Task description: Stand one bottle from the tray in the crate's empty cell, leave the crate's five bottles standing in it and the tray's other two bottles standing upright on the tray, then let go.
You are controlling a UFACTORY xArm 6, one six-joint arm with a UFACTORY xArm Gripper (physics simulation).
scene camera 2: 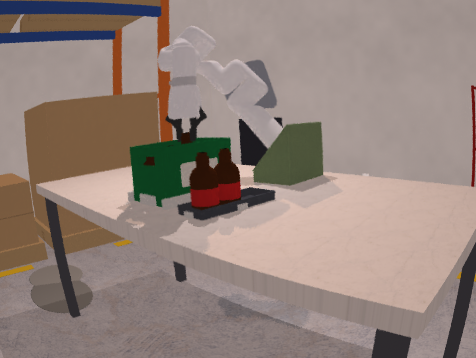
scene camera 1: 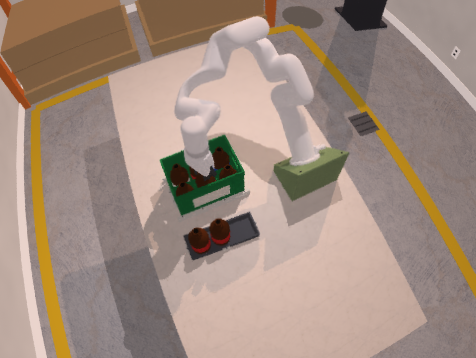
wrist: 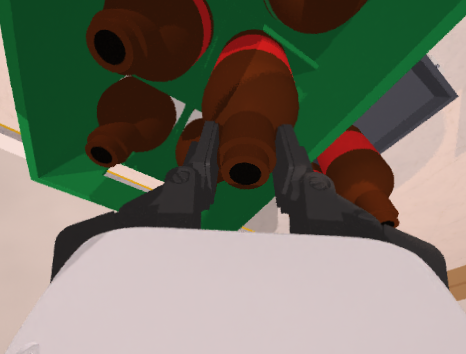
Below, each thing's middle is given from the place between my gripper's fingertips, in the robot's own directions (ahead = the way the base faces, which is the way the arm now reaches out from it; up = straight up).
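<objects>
Position of my hand relative to the brown bottle [wrist: 251,91]: 1 cm past it, 5 cm above it.
</objects>
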